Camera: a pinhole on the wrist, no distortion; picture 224 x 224 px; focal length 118.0 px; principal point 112.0 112.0 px. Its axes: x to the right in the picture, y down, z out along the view. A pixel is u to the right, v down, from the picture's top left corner.
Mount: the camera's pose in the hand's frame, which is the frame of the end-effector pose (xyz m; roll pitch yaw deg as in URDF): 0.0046 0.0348 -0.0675 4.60 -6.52 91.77
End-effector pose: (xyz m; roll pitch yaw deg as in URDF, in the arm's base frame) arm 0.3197 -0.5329 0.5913 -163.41 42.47 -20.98
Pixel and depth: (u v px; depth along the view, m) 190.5 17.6 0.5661
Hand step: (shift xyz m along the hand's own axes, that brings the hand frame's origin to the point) 0.4915 0.3642 0.4998
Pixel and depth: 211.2 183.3 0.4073
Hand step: -0.2170 0.3199 0.3944
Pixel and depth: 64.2 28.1 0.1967
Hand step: 0.1628 -0.0605 0.1071
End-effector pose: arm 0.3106 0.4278 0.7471 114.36 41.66 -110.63
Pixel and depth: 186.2 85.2 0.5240
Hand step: 0.1569 0.3088 0.4794
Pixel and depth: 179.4 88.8 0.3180
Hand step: 0.0879 0.1825 0.2631
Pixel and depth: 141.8 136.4 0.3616
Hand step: -0.0424 0.0825 0.3069
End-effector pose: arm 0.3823 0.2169 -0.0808 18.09 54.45 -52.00
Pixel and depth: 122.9 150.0 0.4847
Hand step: -0.1117 0.0194 0.4300
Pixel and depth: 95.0 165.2 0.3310
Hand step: -0.1149 -0.0551 0.2668
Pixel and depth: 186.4 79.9 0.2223
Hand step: 0.0791 0.1518 0.1637
